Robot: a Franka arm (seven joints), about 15 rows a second.
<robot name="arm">
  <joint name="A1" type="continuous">
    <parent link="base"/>
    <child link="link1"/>
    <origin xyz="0 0 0.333" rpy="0 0 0"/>
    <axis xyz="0 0 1"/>
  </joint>
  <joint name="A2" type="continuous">
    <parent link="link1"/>
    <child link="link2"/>
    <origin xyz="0 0 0" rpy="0 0 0"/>
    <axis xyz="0 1 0"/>
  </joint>
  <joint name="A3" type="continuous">
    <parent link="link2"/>
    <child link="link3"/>
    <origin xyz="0 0 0.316" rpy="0 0 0"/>
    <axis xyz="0 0 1"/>
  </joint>
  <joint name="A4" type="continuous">
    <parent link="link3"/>
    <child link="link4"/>
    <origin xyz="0.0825 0 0" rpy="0 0 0"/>
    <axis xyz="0 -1 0"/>
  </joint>
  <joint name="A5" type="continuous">
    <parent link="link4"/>
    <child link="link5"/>
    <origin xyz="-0.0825 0 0.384" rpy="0 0 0"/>
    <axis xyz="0 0 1"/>
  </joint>
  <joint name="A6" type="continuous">
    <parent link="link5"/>
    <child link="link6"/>
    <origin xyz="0 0 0" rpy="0 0 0"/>
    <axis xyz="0 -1 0"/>
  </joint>
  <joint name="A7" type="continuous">
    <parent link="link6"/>
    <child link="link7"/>
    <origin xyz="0.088 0 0" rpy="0 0 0"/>
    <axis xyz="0 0 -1"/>
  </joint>
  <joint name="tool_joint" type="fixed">
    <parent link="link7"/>
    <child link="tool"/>
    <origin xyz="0 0 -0.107" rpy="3.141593 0 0"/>
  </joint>
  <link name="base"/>
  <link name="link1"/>
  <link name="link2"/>
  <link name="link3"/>
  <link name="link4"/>
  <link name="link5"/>
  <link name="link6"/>
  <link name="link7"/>
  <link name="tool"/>
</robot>
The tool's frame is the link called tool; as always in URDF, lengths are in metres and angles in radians. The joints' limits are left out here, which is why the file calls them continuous.
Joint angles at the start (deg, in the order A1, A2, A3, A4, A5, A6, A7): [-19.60, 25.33, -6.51, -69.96, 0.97, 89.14, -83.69]
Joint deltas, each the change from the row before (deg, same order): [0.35, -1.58, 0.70, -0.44, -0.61, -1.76, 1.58]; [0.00, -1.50, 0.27, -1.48, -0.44, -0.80, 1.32]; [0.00, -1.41, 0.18, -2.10, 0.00, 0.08, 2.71]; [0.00, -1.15, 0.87, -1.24, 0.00, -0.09, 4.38]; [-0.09, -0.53, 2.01, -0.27, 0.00, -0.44, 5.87]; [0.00, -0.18, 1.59, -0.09, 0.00, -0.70, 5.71]
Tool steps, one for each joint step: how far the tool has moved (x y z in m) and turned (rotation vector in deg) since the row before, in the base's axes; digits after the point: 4 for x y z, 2 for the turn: [-0.0048, 0.0118, 0.0123, -0.05, 0.69, -0.61]; [-0.0073, 0.0041, 0.0042, -0.02, 0.83, -1.12]; [-0.0062, 0.0035, -0.0008, 0.06, 0.55, -2.59]; [-0.0021, 0.0092, 0.0026, -0.18, 0.16, -3.56]; [0.0040, 0.0176, 0.0028, -0.11, 0.15, -4.02]; [0.0033, 0.0147, 0.0003, -0.13, 0.65, -4.15]
